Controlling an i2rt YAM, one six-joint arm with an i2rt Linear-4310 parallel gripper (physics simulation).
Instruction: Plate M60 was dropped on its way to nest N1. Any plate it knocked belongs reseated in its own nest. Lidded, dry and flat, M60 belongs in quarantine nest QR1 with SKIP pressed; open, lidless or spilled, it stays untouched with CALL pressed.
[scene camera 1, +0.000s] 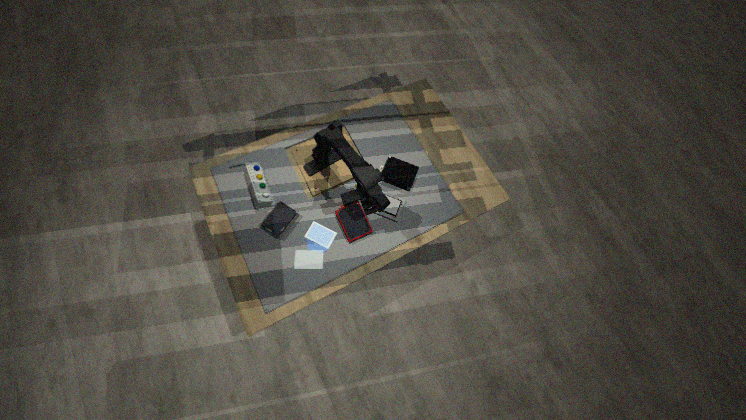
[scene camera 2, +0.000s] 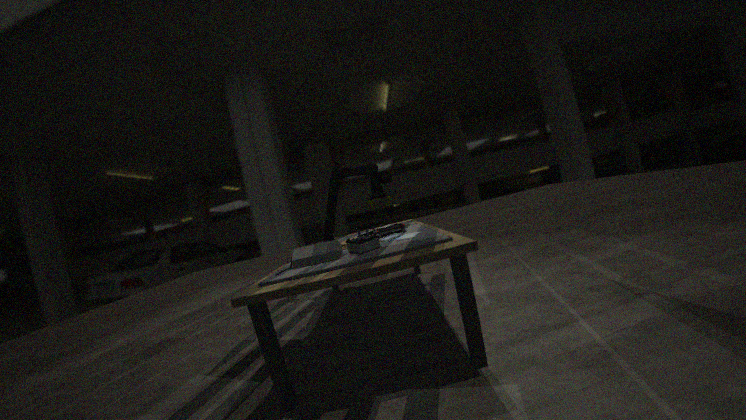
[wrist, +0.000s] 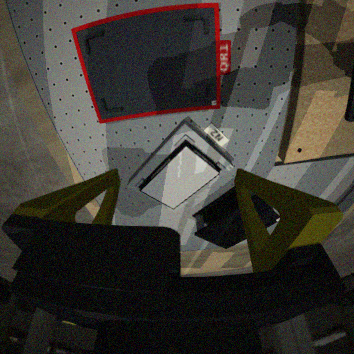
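Seen in the pictures: gripper, fingertip midpoint: (scene camera 2: 382, 209) (wrist: 176, 174); arm's base at its link origin: (scene camera 1: 323, 162).
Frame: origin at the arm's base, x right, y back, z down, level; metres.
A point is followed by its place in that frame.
My gripper (scene camera 2: 380, 199) @[x -0.030, y -0.353, z -0.151 m] (wrist: 176, 174) @[x -0.030, y -0.353, z -0.151 m] is open and empty, above the N2 nest area; scene camera 1 hides its fingertips. A pale-topped plate with dark edges (scene camera 1: 393, 205) @[x -0.158, y -0.402, z -0.036 m] (wrist: 180, 176) @[x -0.126, y -0.369, z -0.036 m] lies at nest N2, a grey gap showing along its upper sides; whether it is fully seated is unclear. The red-bordered nest QR1 (scene camera 1: 353, 221) @[x 0.050, y -0.364, z -0.040 m] (wrist: 135, 67) @[x 0.050, y -0.380, z -0.040 m] holds no plate. A white plate with a pale blue grid (scene camera 1: 320, 234) @[x 0.210, y -0.326, z -0.013 m] lies left of QR1, a blue patch (scene camera 1: 315, 246) @[x 0.258, y -0.360, z -0.001 m] beside it. A flat white piece (scene camera 1: 308, 259) @[x 0.315, y -0.396, z -0.008 m] lies near it. No M60 label is readable.
A black block-like object (scene camera 1: 399, 173) @[x -0.276, y -0.285, z -0.058 m] (wrist: 225, 222) @[x -0.255, y -0.304, z -0.058 m] stands beside N2. Another dark one (scene camera 1: 279, 219) @[x 0.330, y -0.175, z -0.054 m] stands left, near the button box (scene camera 1: 257, 182) @[x 0.329, y 0.036, z -0.070 m] with blue, yellow, green and white buttons. The arm's wooden base board (scene camera 1: 304, 164) @[x 0.086, y 0.044, z 0.006 m] (wrist: 320, 120) @[x -0.090, y -0.098, z -0.008 m] is behind. Scene camera 2 is very dark.
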